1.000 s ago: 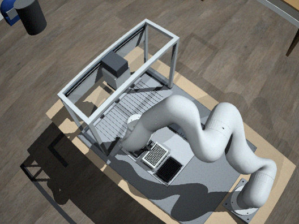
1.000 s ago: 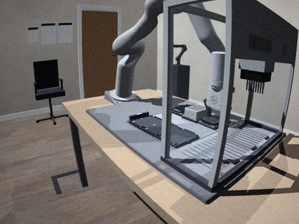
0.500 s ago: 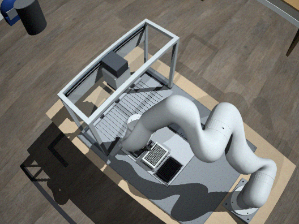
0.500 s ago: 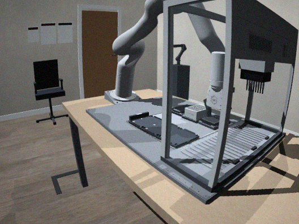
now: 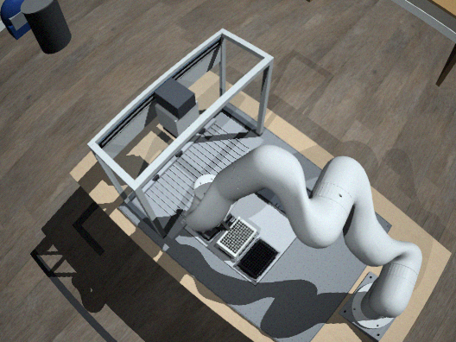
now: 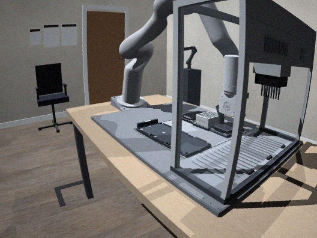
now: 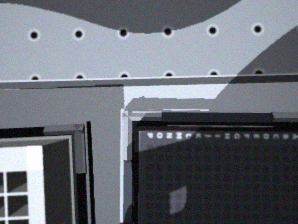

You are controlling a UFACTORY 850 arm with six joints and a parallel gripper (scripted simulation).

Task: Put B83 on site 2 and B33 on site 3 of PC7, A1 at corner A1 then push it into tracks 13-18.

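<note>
The nest S3 lies 20 mm below my hand. Round my hand: plate carrier PC7: 270 mm to the right, 80 mm behind, 10 mm below; then nest S2: 110 mm behind, 20 mm below, 10 mm to the right; then black plate B38: 220 mm behind, 10 mm to the right, 10 mm below.
</note>
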